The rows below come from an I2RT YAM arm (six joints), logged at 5 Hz.
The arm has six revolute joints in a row. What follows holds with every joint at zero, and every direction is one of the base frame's. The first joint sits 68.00 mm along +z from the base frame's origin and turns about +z. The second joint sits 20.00 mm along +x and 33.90 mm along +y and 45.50 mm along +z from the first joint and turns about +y. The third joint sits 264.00 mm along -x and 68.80 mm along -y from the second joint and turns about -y. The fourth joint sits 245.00 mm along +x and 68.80 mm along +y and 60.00 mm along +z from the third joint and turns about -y. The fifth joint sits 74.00 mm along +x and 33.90 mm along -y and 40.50 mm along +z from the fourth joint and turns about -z. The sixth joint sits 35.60 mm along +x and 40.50 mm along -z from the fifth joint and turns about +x. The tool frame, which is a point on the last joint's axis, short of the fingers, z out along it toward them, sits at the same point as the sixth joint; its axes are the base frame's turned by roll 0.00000, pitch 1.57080 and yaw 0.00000 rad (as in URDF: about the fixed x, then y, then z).
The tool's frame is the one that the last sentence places.
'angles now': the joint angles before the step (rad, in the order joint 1, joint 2, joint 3, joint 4, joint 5, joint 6). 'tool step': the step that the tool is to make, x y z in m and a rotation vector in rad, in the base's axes. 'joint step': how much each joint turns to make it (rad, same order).
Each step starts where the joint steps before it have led.
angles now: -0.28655 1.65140 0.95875 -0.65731 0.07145 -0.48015
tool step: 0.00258 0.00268 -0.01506 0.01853 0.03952 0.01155
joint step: 0.01039 0.04945 -0.00751 0.01384 -0.00692 0.00022
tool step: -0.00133 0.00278 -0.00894 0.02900 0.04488 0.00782
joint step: 0.00599 0.02879 -0.00314 -0.01915 -0.01591 0.00058
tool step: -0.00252 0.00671 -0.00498 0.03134 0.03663 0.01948
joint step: 0.01756 0.01142 -0.00700 -0.02508 -0.02089 0.00027
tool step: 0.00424 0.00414 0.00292 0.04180 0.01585 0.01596
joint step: 0.01293 0.01376 0.03130 -0.04310 -0.03680 -0.00045
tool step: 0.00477 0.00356 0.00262 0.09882 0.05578 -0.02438
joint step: 0.00565 0.03647 0.05749 -0.09689 -0.08235 0.03167
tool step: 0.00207 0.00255 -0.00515 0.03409 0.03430 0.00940
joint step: 0.00699 0.03131 0.01529 -0.02552 -0.02523 -0.00342
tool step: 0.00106 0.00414 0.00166 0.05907 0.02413 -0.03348
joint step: 0.00786 0.00974 0.01791 -0.03937 -0.05524 0.03766
